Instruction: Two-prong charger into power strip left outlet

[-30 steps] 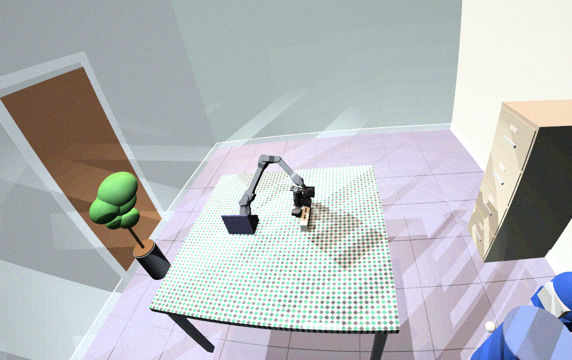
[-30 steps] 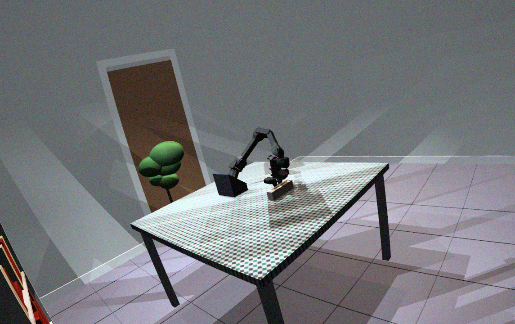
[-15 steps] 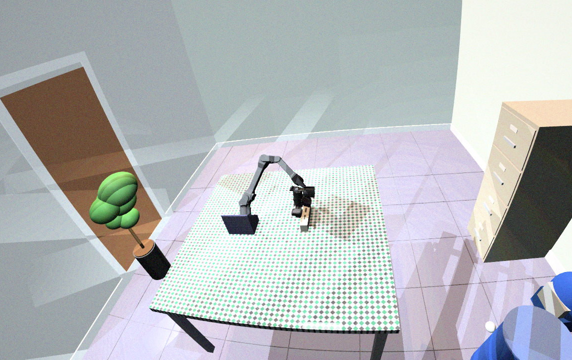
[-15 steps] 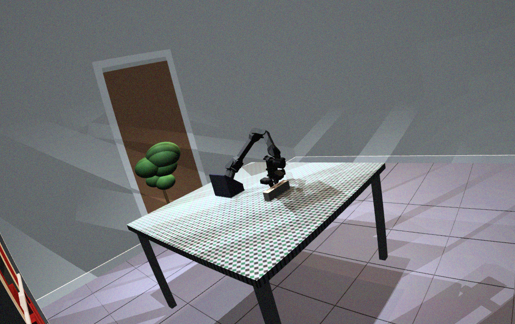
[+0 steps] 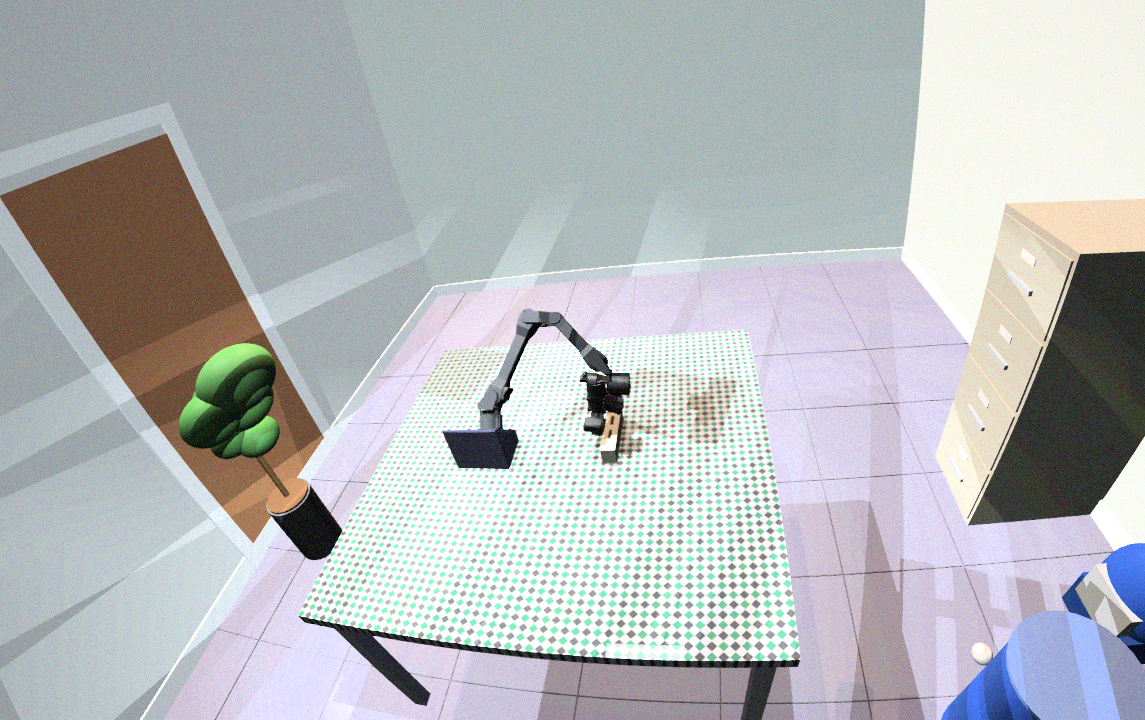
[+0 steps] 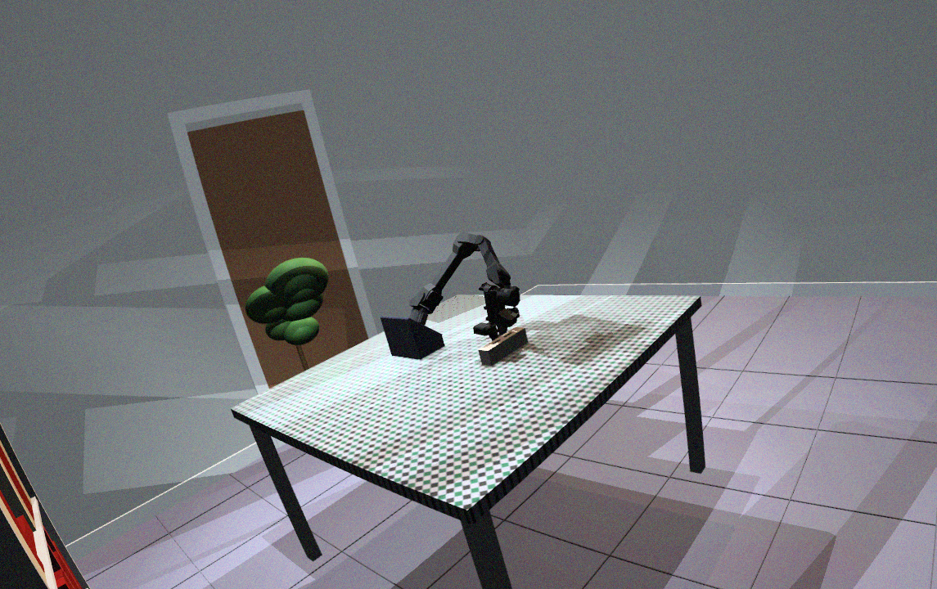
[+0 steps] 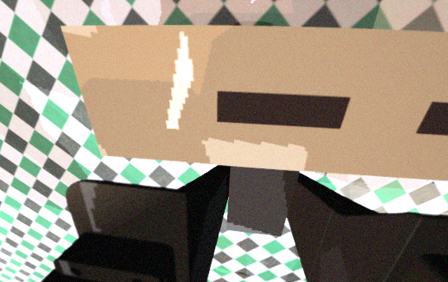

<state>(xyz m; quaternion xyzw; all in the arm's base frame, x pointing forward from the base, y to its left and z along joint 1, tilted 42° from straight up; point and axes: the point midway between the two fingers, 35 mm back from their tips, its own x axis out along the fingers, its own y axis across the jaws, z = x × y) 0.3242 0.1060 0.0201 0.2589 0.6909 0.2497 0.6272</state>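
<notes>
Now: gripper tip 20 mm short of the two-prong charger and 10 mm below it.
</notes>
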